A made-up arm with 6 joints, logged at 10 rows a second.
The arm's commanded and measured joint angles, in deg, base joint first. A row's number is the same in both.
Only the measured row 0 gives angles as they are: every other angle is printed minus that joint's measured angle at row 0.
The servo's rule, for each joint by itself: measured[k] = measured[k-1] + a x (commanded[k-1-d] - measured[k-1]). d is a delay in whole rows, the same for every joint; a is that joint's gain. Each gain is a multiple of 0.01, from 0.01 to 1. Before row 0 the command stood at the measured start. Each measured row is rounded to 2 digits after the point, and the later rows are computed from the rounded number. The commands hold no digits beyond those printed.
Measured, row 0:
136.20 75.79 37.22 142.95 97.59 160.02
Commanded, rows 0 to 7:
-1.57 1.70 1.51 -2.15 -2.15 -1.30
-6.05 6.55 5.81 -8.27 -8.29 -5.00
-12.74 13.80 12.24 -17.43 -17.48 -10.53
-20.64 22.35 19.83 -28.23 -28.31 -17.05
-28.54 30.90 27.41 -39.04 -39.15 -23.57
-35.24 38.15 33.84 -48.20 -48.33 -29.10
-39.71 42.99 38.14 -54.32 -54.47 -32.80
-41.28 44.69 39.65 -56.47 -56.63 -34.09
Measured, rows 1 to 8:
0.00 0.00 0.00 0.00 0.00 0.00
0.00 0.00 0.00 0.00 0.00 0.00
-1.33 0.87 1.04 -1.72 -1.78 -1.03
-5.34 3.77 4.33 -6.96 -7.18 -4.17
-11.63 8.89 9.79 -15.34 -15.73 -9.19
-19.29 15.75 16.72 -25.65 -26.17 -15.40
-27.15 23.48 24.10 -36.36 -36.94 -21.85
-34.03 30.96 30.82 -45.83 -46.39 -27.58
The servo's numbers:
d 2
a 0.85 0.51 0.69 0.80 0.83 0.79

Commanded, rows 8 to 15:
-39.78 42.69 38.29 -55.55 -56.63 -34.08
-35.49 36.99 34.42 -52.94 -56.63 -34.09
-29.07 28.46 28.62 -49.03 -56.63 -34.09
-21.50 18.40 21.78 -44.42 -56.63 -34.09
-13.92 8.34 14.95 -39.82 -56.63 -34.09
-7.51 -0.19 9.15 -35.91 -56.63 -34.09
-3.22 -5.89 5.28 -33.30 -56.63 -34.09
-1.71 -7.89 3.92 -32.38 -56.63 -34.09
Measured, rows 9 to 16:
-38.86 37.10 35.87 -52.62 -53.10 -31.70
-40.92 40.97 38.48 -55.70 -56.03 -33.59
-39.95 41.85 38.35 -55.58 -56.53 -33.98
-36.16 39.37 35.64 -53.47 -56.61 -34.07
-30.13 33.81 30.80 -49.92 -56.63 -34.09
-22.79 25.95 24.58 -45.52 -56.63 -34.09
-15.25 16.97 17.94 -40.96 -56.63 -34.09
-8.67 8.22 11.87 -36.92 -56.63 -34.09

